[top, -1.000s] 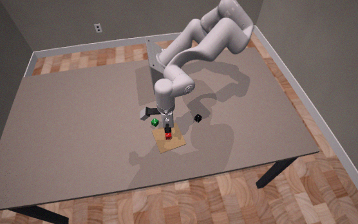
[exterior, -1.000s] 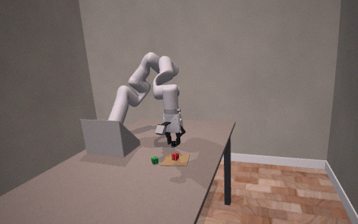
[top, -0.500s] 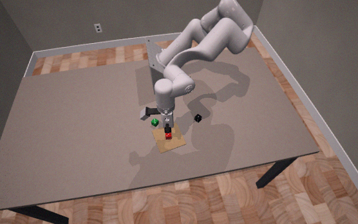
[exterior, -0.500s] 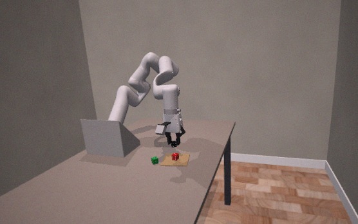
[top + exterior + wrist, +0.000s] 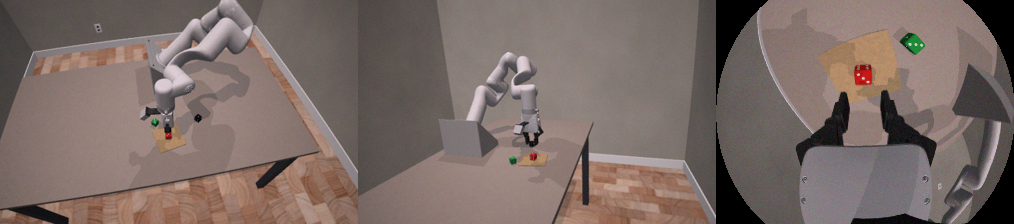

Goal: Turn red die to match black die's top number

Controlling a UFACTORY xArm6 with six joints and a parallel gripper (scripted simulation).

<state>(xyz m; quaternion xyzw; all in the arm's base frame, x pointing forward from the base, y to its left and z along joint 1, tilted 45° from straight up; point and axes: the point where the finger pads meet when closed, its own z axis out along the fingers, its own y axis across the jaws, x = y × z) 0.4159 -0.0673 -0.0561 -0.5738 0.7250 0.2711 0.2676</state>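
The red die is 90 mm below my hand. Also, from my hand: black die 180 mm to the left, 100 mm below, 60 mm behind; green die 100 mm below, 100 mm behind, 50 mm to the right; tan mat 110 mm below.
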